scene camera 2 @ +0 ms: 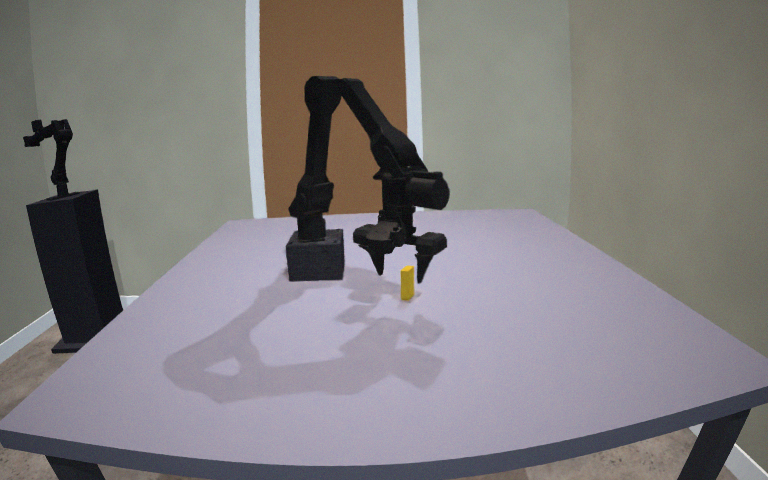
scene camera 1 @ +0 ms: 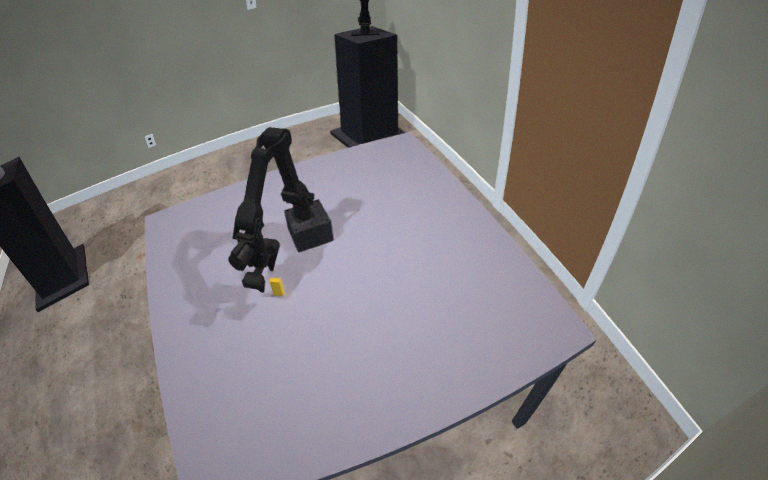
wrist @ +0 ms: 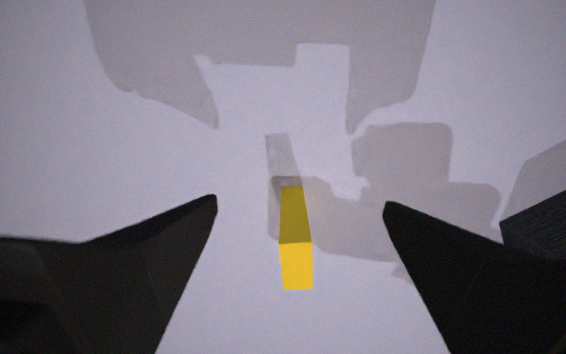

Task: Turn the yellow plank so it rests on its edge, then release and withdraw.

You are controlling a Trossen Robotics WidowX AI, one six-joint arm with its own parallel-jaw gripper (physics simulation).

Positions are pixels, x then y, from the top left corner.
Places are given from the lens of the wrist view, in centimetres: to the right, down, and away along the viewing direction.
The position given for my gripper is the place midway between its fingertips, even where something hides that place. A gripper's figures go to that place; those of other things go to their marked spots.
my gripper (wrist: pixel 300 205): 1, 2, 11
yellow plank (wrist: pixel 295 245): 1, 3, 10
